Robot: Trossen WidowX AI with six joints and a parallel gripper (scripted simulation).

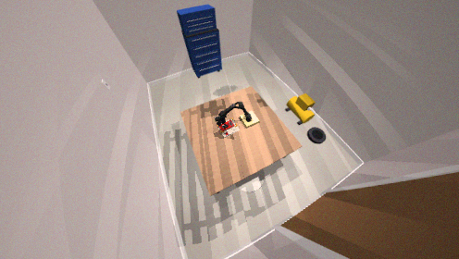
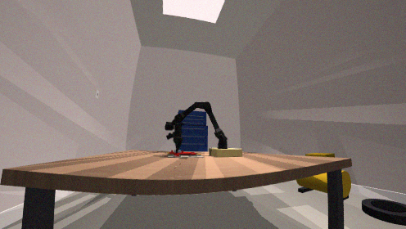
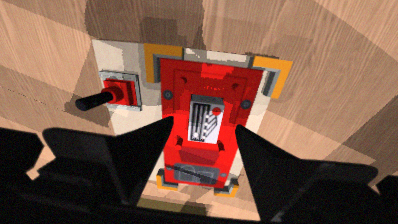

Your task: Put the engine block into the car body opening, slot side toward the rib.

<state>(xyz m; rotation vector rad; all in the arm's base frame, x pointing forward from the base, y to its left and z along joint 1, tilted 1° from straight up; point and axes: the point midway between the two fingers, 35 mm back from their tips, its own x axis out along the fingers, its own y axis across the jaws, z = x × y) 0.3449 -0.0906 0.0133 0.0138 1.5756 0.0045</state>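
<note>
Now: gripper tip 20 mm above the grey engine block. From my gripper tip the other things lie so: grey base plate (50 mm behind, 30 mm below, 20 mm to the left).
</note>
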